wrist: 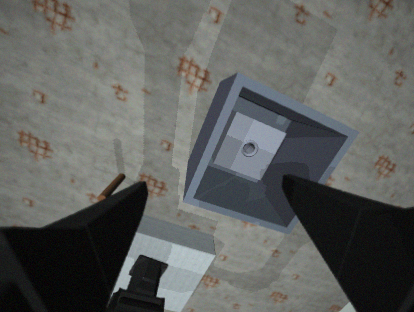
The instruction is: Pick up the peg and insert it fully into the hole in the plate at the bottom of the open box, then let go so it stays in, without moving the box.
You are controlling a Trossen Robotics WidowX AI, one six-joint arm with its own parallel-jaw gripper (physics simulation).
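Frame: origin at the arm's base, x down, y left, z ahead, level; millimetres.
Seen in the pictures: gripper, between the fingertips: (215, 184); arm's base, origin of its link: (148, 268).
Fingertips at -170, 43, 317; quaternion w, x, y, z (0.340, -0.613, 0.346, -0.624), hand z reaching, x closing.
Pixels of each thing's top centre, then the offset from my fingertips to it, as dx, dy, dz. "*": a spot on its surface instead. Level surfaces: height alone.
- peg, centre of its top: (101, 198) +144, +93, -170
- open box, centre of its top: (268, 168) +86, -78, +12
- pale square plate, centre of its top: (250, 149) +163, -78, +12
- round ringed hole, a spot on its surface: (249, 148) * +186, -87, +10
- floor, height of its surface: dx +224
The peg (112, 186) is a thin brown rod at the lower left in the wrist view. It appears to stand upright, just beyond the left fingertip and outside the gap between the fingers; its lower-left end is close to the dark finger. The open box (300, 110) is blue-grey and sits right of centre. A pale square plate (268, 140) lies at its bottom, with a round ringed hole (249, 148). My gripper (215, 184) is open and empty, its right fingertip overlapping the view of the box.
A pale metallic block (185, 265) lies below the box in the view, between the fingers, with a black fitting (146, 275) in front of it. The floor (90, 120) is mottled grey with rusty marks and shadows. A pale edge shows at the bottom right.
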